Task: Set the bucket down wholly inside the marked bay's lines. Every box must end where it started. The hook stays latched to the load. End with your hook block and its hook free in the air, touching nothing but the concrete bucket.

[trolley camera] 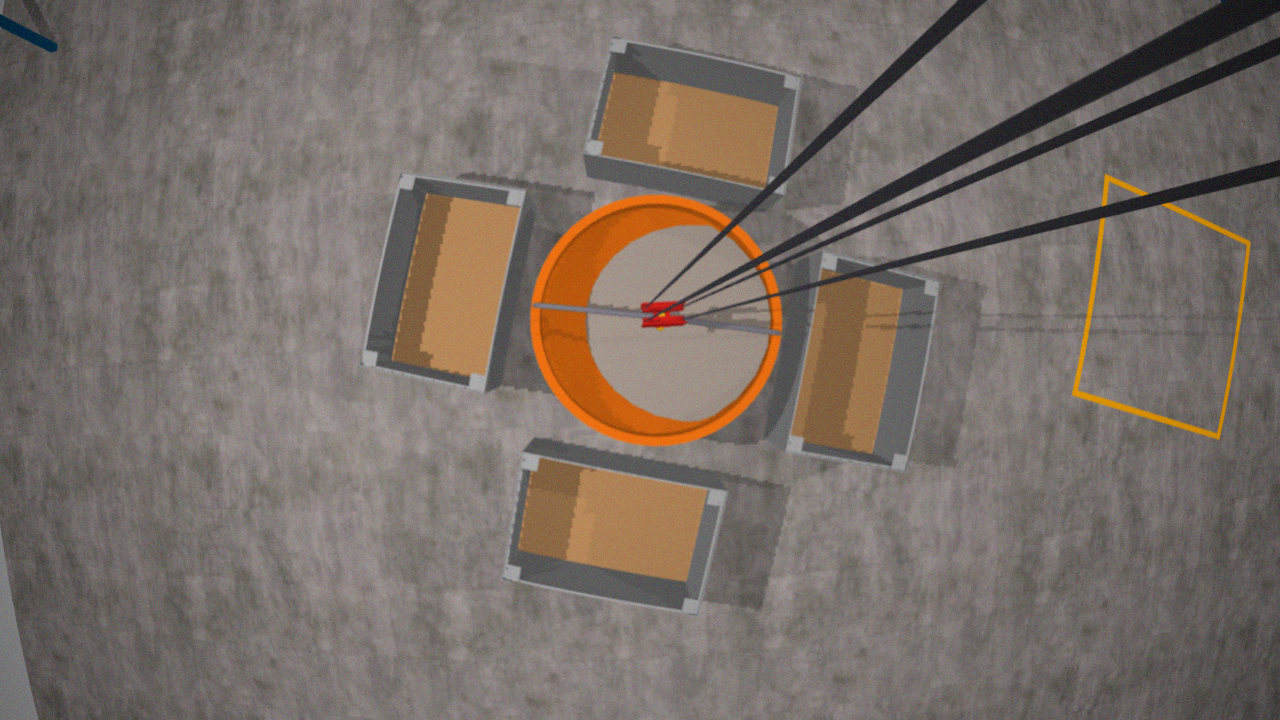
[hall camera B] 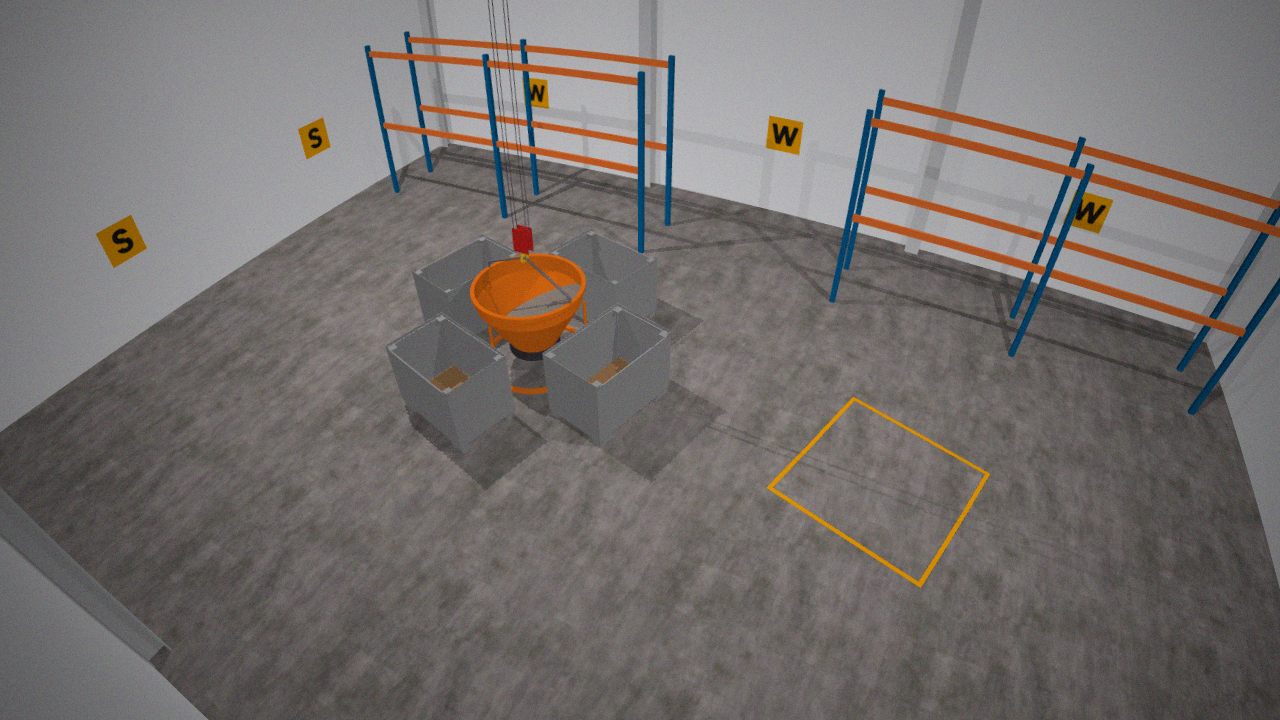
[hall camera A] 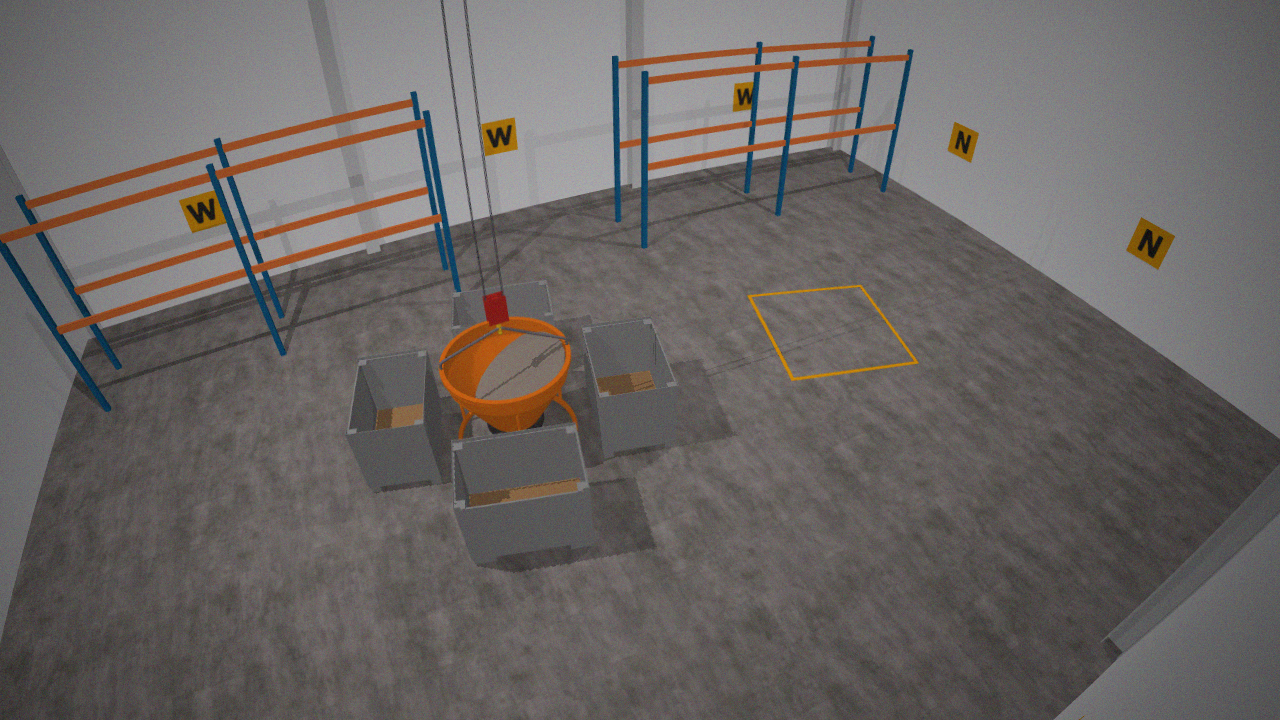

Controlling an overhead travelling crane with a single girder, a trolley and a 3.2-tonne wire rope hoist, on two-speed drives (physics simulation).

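The orange concrete bucket [hall camera A: 510, 413] [hall camera B: 528, 329] [trolley camera: 568, 358] is upright, with grey concrete inside. It stands among several grey boxes, one on each side, with narrow gaps between in the trolley view. Its orange foot ring shows low between two boxes in hall camera B; whether it touches the floor I cannot tell. My hook [hall camera A: 499, 329] [hall camera B: 523, 258] [trolley camera: 661, 316] is latched to the bucket's bail, under the red hook block [hall camera A: 495, 308] [hall camera B: 522, 239]. The marked bay [hall camera A: 853, 370] [hall camera B: 844, 536] [trolley camera: 1146, 415] is a yellow outline on the floor, apart from the bucket, to the right in all views.
The grey boxes include a near one [hall camera A: 528, 528] [trolley camera: 617, 573], a left one [hall camera A: 393, 461] [trolley camera: 456, 286], a right one [hall camera A: 637, 419] [trolley camera: 850, 358] between bucket and bay, and a far one [trolley camera: 687, 134]. Two blue and orange racks [hall camera A: 644, 179] [hall camera B: 640, 179] stand along the W wall.
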